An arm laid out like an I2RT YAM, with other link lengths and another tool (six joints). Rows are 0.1 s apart.
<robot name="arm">
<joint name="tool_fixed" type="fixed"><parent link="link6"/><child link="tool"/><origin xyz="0 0.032 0.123" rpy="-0.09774 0 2.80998"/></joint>
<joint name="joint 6" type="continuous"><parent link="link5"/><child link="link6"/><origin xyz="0 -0.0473 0.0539" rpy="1.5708 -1.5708 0"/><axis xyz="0 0 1"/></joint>
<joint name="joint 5" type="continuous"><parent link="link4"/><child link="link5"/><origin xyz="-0.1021 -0.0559 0.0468" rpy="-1.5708 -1.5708 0"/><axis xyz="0 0 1"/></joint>
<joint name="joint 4" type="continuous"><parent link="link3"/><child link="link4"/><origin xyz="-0.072 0.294 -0.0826" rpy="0 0 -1.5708"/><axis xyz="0 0 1"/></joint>
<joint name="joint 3" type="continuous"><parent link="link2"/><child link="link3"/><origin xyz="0 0.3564 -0.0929" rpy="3.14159 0 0"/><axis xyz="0 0 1"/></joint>
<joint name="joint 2" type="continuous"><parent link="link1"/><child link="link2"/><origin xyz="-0.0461 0.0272 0.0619" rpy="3.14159 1.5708 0"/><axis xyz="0 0 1"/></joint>
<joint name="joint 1" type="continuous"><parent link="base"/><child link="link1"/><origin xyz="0 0 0.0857" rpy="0 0 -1.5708"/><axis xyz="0 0 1"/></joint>
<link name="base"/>
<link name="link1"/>
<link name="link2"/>
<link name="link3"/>
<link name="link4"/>
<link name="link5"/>
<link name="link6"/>
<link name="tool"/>
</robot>
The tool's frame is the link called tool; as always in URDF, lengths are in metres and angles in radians. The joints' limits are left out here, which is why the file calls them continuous.
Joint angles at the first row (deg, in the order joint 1, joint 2, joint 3, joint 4, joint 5, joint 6):
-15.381 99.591 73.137 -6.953 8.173 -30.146
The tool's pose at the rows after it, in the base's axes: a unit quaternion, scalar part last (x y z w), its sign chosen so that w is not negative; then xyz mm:
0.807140 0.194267 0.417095 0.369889 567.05 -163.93 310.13
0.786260 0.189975 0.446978 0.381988 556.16 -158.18 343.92
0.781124 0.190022 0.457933 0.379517 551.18 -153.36 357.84
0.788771 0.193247 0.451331 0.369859 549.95 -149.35 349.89
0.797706 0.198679 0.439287 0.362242 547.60 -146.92 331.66
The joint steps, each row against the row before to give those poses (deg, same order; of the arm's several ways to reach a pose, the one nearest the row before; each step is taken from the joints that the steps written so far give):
0.001 -5.183 -2.985 4.130 -0.085 -0.351
0.086 -3.874 -1.155 1.681 -0.616 -0.265
0.089 -1.499 0.257 -0.699 -0.791 0.263
0.264 0.173 -0.081 -1.322 -0.264 0.440
0.176 0.439 -1.402 -0.177 -0.002 0.001

